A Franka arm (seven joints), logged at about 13 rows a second.
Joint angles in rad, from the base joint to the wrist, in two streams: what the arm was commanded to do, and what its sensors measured. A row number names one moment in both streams.
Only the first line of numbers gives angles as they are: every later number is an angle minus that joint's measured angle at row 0.
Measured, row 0:
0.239, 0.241, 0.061, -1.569, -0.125, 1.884, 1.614
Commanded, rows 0 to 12:
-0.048, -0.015, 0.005, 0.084, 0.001, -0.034, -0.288
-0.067, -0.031, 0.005, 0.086, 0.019, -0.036, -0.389
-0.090, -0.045, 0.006, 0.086, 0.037, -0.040, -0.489
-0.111, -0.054, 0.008, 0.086, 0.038, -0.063, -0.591
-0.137, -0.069, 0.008, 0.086, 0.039, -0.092, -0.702
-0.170, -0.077, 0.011, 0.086, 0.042, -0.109, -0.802
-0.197, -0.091, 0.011, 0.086, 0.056, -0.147, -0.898
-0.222, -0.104, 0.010, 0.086, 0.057, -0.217, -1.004
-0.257, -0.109, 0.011, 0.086, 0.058, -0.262, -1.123
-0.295, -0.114, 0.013, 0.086, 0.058, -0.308, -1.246
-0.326, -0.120, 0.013, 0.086, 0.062, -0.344, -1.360
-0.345, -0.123, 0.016, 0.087, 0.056, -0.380, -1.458
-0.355, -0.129, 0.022, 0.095, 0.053, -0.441, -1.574
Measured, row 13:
-0.326, -0.112, 0.001, 0.084, 0.035, -0.360, -1.407
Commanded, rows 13 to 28:
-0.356, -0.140, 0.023, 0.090, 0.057, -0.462, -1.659
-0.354, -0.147, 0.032, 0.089, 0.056, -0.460, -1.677
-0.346, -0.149, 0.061, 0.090, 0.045, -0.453, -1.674
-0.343, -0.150, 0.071, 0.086, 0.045, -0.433, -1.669
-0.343, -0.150, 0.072, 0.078, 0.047, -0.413, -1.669
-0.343, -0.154, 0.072, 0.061, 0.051, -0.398, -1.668
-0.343, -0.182, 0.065, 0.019, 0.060, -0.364, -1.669
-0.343, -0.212, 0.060, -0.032, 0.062, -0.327, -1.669
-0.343, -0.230, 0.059, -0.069, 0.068, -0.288, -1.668
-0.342, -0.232, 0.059, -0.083, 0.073, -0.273, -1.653
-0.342, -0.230, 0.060, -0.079, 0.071, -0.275, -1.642
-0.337, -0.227, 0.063, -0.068, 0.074, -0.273, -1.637
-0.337, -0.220, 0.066, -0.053, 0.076, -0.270, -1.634
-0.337, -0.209, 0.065, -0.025, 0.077, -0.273, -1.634
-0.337, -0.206, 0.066, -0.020, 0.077, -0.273, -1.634
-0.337, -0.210, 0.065, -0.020, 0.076, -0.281, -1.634
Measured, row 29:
-0.340, -0.196, 0.069, -0.025, 0.048, -0.278, -1.647
